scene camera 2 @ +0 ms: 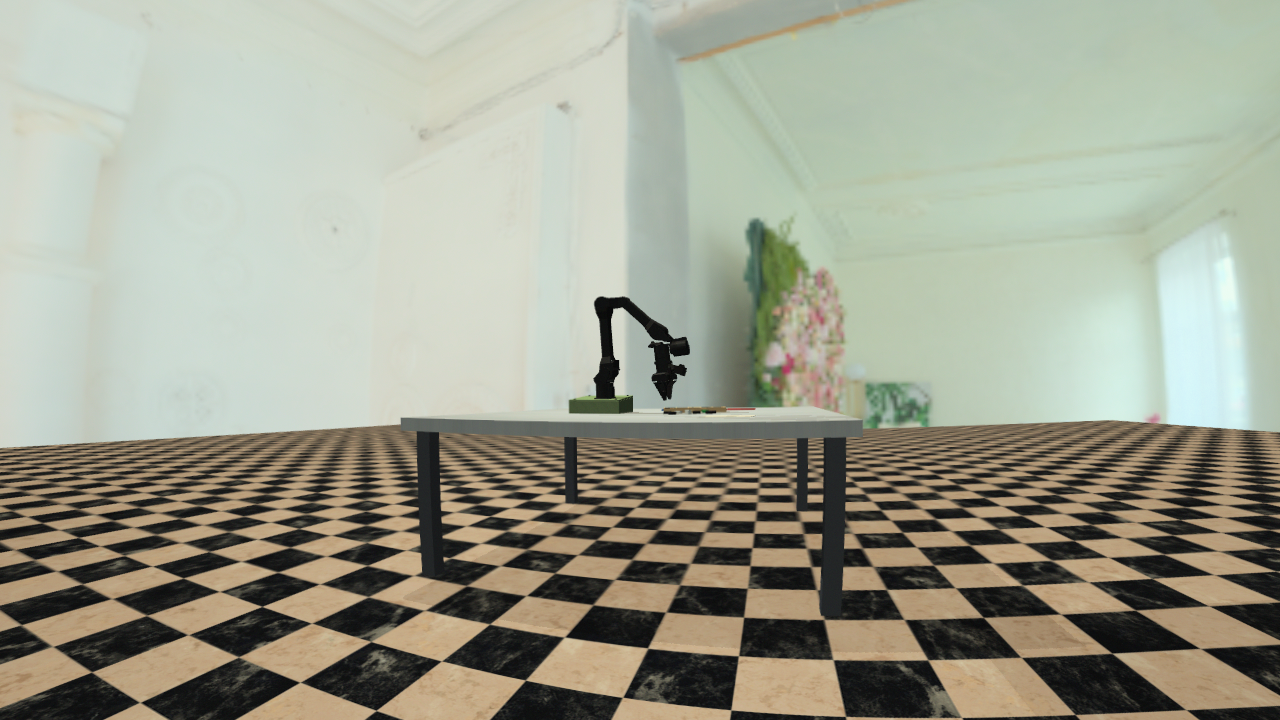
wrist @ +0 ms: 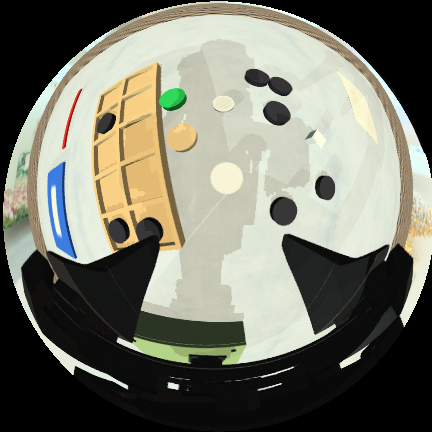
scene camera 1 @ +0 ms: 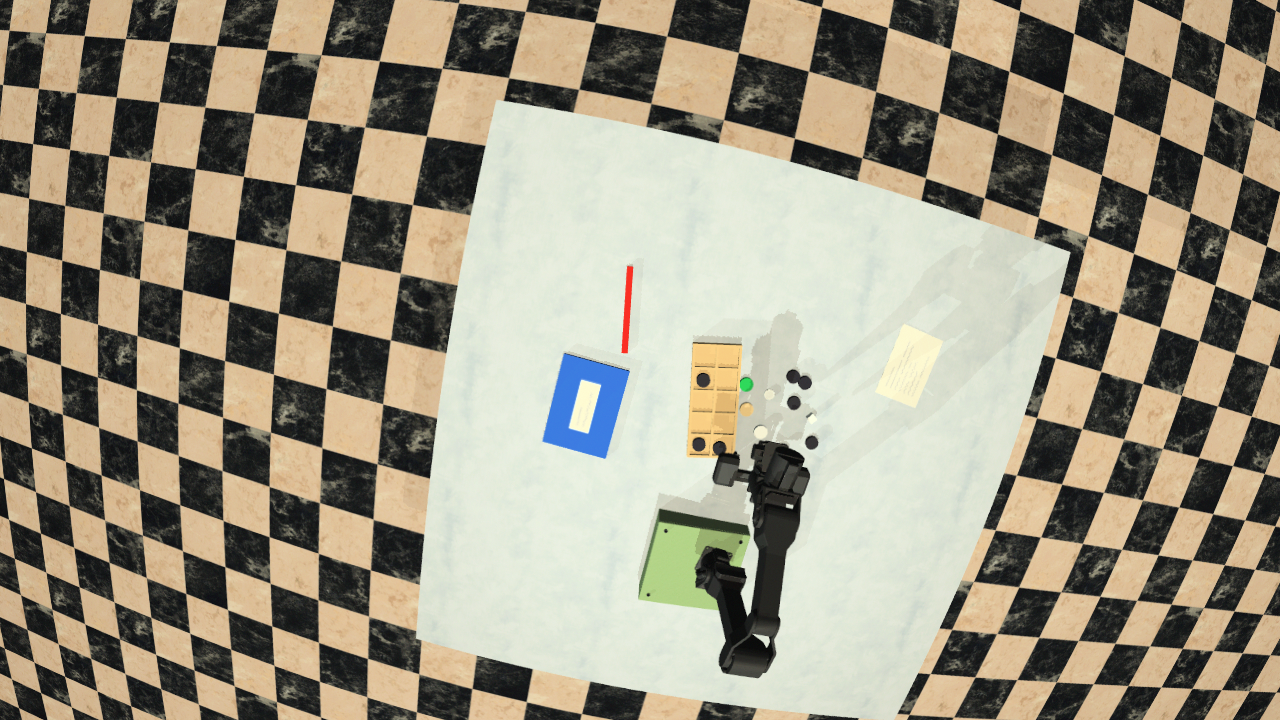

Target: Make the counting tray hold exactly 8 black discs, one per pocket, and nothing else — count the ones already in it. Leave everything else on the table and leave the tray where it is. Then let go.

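The tan counting tray (scene camera 1: 726, 354) (wrist: 137, 137) has two columns of five pockets. One black disc (scene camera 1: 702, 379) (wrist: 106, 123) lies in the left column, second pocket from the far end. Two more, a left disc (scene camera 1: 698, 444) (wrist: 119, 230) and a right disc (wrist: 149, 229), fill the nearest row. Right of the tray are loose black discs: a far touching pair (wrist: 257, 77) (wrist: 280, 86), one (scene camera 1: 793, 402) (wrist: 276, 113) nearer, one (scene camera 1: 811, 442) (wrist: 325, 187) farther right, and one (wrist: 283, 211) beyond the right fingertip, arm-hidden in the overhead view. My gripper (scene camera 2: 665, 395) (wrist: 221, 241) is open and empty above the table.
Beside the tray lie a green disc (scene camera 1: 746, 384) (wrist: 172, 99), a tan disc (scene camera 1: 746, 409) (wrist: 181, 137) and cream discs (wrist: 226, 178) (wrist: 223, 103). A white cube (wrist: 318, 138), paper (scene camera 1: 909, 365), red stick (scene camera 1: 627, 308), blue block (scene camera 1: 554, 420) and green base (scene camera 1: 671, 564) also show.
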